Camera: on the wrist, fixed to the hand. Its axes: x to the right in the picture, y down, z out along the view.
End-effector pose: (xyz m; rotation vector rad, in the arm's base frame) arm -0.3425 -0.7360 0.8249 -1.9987 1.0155 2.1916
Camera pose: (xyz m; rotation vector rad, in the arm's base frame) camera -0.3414 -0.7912 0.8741 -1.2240 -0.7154 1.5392
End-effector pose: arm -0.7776 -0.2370 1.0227 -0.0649 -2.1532 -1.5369
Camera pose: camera -0.7283 -0.2326 1.0776 -0.9914 1.3829 1.5706
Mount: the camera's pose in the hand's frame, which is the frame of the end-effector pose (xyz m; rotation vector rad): -0.0216 0.0652 -0.0273 -0.2149 -0.4842 -1.5769
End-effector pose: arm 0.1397 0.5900 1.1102 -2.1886 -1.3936 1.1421
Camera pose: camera 0.1962 0.5442 1.0971 -0.2857 -2.6009 0.7778
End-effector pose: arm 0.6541 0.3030 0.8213 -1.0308 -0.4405 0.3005
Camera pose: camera 0.6463 0.3045 0.7478 -0.5431 -1.5830 -0.9510
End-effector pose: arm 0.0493 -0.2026 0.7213 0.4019 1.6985 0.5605
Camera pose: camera 0.0243 -0.1649 0.7797 -0.8810 1.0101 -0.5021
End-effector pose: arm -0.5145 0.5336 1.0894 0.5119 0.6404 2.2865
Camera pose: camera -0.5478 0.4687 1.1012 0.2388 0.2986 0.6790
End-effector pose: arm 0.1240 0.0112 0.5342 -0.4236 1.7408 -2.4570
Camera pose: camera 0.1319 0.0190 0.4611 1.6848 -0.8862 1.2380
